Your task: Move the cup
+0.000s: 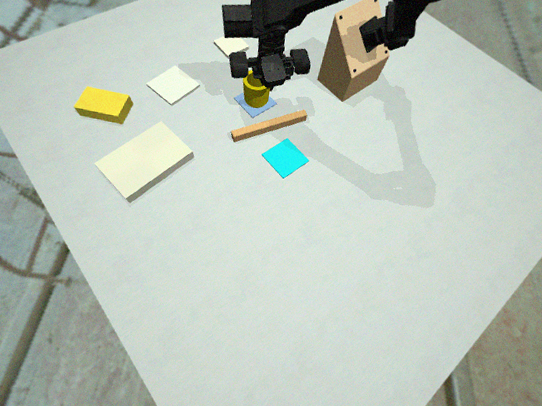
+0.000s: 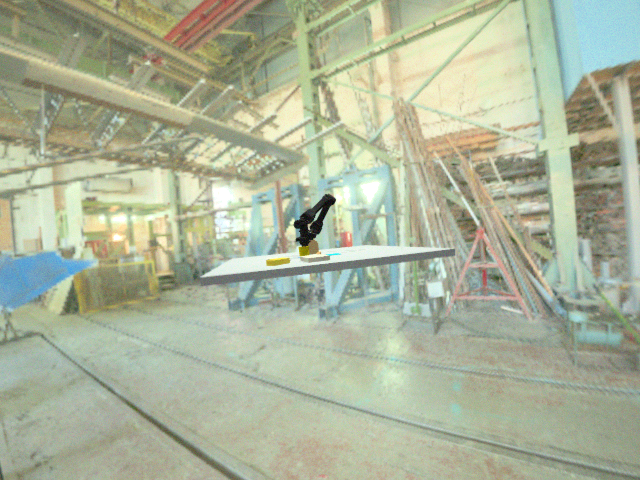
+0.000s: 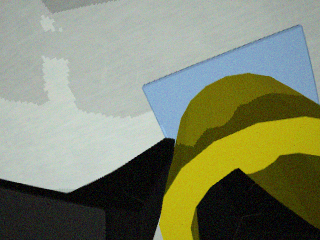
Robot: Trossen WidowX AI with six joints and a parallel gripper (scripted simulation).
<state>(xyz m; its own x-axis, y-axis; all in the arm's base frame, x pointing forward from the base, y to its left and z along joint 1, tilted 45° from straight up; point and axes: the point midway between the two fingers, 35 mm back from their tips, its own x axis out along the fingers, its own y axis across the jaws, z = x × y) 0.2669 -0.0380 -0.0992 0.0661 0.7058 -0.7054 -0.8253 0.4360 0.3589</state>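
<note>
Now: the cyan pad 90 mm ahead of my gripper tip, 170 mm to the left of it and 50 mm below it. Also, from my gripper tip: wooden bar 60 mm ahead, 70 mm to the left, 40 mm below; then yellow cup 20 mm ahead, 20 mm to the right; then large cream slab 350 mm ahead, 40 mm to the right, 20 mm below.
</note>
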